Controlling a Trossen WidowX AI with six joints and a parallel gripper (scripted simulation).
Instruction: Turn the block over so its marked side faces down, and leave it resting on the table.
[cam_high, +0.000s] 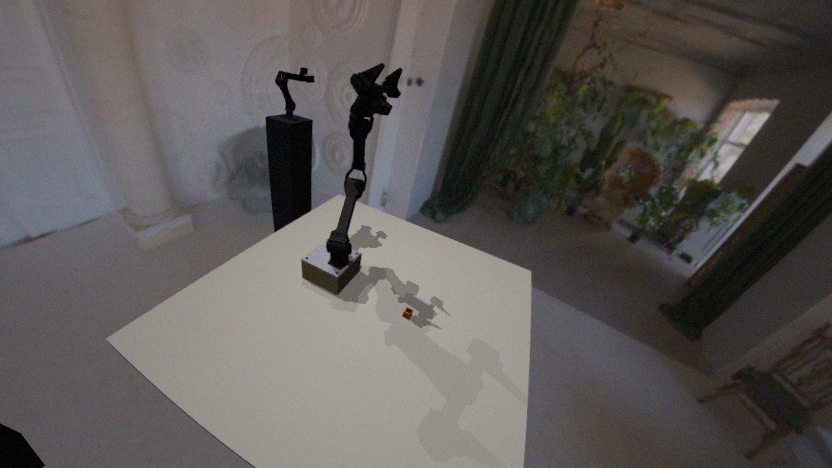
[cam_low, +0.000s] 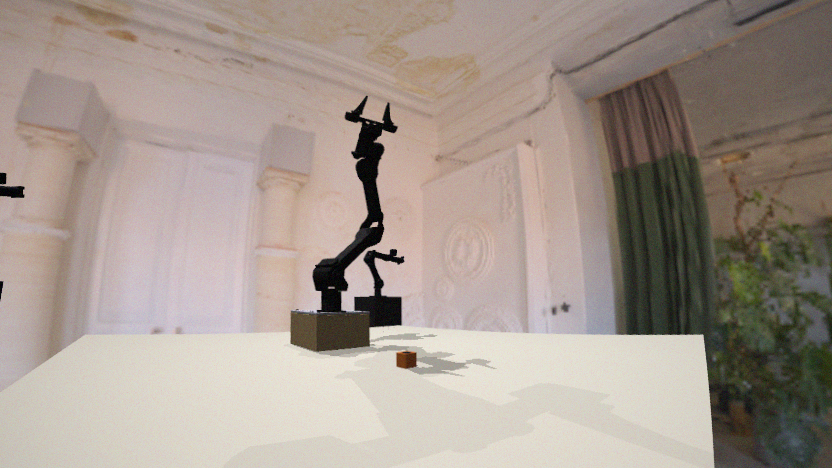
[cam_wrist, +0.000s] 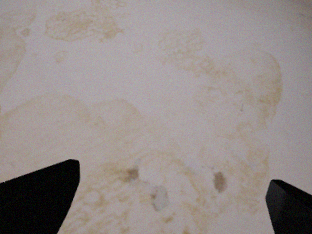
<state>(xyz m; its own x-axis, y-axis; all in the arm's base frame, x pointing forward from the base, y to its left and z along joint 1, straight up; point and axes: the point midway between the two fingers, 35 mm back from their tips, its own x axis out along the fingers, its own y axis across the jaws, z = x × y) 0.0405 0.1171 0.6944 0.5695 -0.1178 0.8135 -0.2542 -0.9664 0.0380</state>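
Now: the block 28 cm ahead of my gripper tip, 13 cm to the right of it and 80 cm below it.
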